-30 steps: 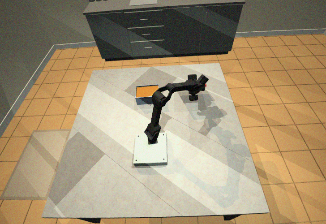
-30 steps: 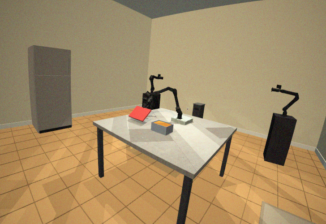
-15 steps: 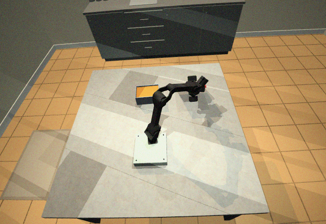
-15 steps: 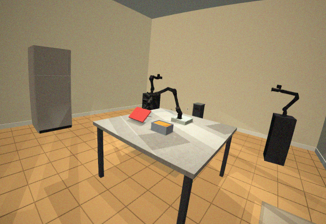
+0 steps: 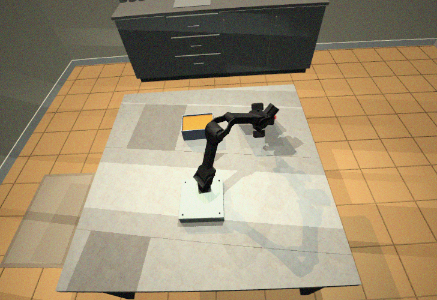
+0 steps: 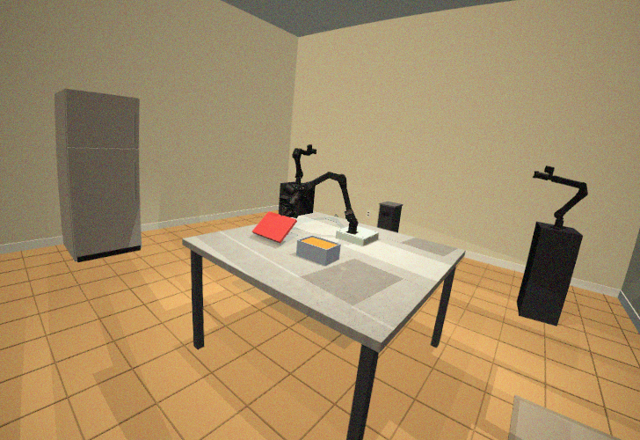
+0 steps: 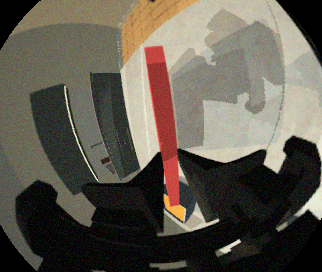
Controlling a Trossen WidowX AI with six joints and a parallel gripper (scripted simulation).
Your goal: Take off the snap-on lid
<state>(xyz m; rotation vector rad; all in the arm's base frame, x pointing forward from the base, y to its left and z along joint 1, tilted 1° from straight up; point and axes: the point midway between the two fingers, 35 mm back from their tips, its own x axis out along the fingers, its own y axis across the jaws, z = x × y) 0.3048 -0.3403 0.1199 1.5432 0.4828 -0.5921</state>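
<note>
My gripper tip is 70 mm short of the red lid, 50 mm above it and 10 mm to the left of it. Also, from my gripper tip: grey storage box: 340 mm to the left, 100 mm below, 100 mm ahead.
</note>
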